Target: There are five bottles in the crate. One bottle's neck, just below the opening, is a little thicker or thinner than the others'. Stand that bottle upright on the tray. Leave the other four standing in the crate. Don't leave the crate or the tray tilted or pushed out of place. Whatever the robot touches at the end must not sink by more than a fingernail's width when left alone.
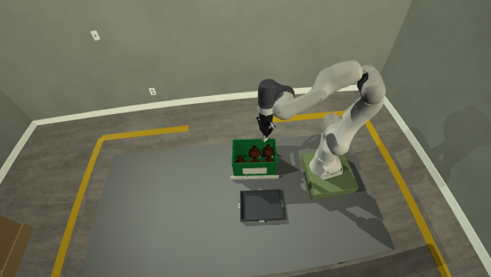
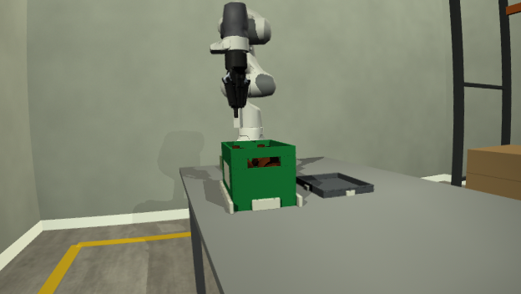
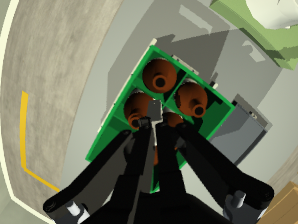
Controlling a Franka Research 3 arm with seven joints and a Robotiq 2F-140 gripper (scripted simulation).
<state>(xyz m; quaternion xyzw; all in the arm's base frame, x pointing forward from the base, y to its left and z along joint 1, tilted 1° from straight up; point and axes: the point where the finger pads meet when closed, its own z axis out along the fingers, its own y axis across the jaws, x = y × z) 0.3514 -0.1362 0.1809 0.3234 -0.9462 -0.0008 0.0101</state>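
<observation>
Right now my hand is 180 mm above the green crate, 70 mm short of it and 30 mm to the right of it. From my hand the other things lie so: dark grey tray (330 mm to the left, 250 mm below, 60 mm ahead).
</observation>
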